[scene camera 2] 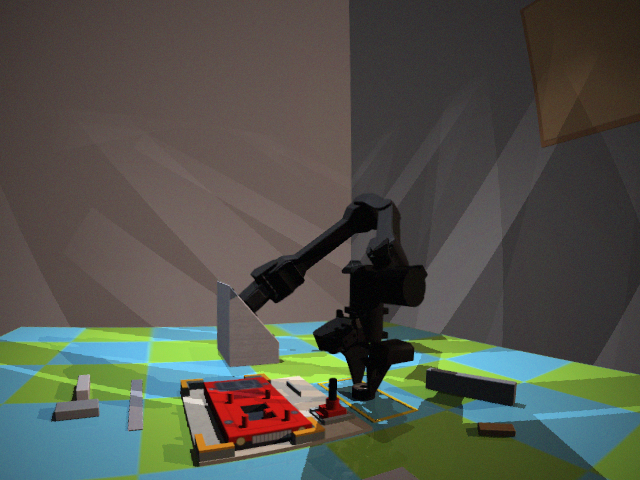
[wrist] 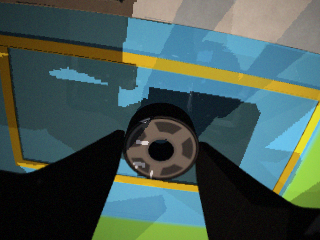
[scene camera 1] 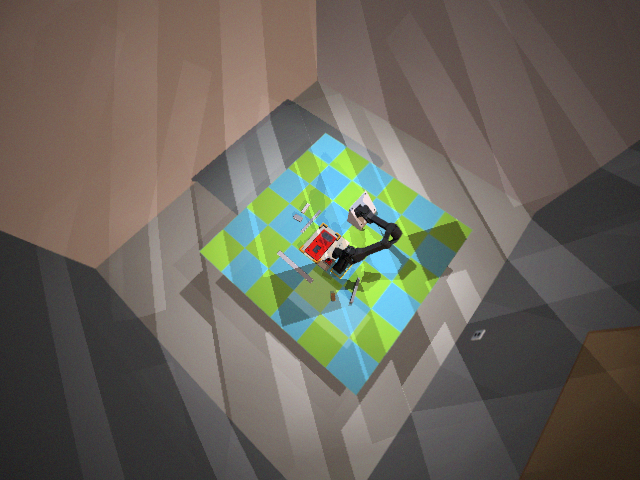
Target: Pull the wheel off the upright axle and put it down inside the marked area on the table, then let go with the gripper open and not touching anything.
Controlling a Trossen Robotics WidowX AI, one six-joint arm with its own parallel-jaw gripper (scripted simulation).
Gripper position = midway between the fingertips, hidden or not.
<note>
In view: my gripper [scene camera 2: 364, 390].
My gripper is seen too in the wrist view [wrist: 160, 143].
</note>
